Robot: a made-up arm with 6 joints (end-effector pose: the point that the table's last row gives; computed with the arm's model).
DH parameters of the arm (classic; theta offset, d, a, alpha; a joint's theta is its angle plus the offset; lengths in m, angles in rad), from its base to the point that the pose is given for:
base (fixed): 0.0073 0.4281 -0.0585 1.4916
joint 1: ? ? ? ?
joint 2: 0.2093 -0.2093 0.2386 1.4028
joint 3: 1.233 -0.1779 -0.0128 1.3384
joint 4: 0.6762 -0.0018 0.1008 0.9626
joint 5: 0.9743 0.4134 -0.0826 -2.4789
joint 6: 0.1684 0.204 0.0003 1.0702
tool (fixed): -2.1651 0.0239 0 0
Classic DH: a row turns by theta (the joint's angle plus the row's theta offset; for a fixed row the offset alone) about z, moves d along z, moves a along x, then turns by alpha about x.
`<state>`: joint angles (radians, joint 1 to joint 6).
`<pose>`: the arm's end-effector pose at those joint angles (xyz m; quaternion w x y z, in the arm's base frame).
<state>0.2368 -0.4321 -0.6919 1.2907 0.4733 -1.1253</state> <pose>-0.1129 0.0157 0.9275 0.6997 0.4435 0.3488 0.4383</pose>
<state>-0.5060 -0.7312 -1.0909 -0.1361 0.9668 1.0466</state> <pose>0.1846 -0.1895 0.9414 0.5882 0.3895 -0.7074 0.0429</pose>
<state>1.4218 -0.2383 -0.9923 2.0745 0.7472 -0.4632</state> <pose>-0.4499 0.0447 0.4459 0.6700 -0.2658 -0.1354 0.6798</pose>
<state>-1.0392 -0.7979 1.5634 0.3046 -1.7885 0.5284</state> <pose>0.1259 0.1065 0.3898 0.1783 -0.7451 0.1730 0.6190</pose>
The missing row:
joint 1: 1.1867 -0.0725 -0.0062 2.1209
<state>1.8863 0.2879 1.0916 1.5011 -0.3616 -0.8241</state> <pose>-0.2092 -0.1086 0.5824 0.8976 0.2403 0.1033 0.3549</pose>
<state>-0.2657 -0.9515 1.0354 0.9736 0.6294 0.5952</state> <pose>0.1143 0.0361 0.6105 0.9125 0.0343 0.3824 0.1411</pose>
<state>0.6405 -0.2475 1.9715 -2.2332 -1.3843 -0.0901</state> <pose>0.0179 -0.0658 0.8144 0.2813 0.6642 0.3842 0.5762</pose>
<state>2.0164 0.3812 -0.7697 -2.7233 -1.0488 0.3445</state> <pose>-0.1917 -0.3653 0.0958 0.2925 0.5723 0.5813 -0.4990</pose>
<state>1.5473 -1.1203 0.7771 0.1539 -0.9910 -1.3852</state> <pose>-0.5357 0.2207 0.4383 0.4175 0.3201 -0.8280 -0.1939</pose>
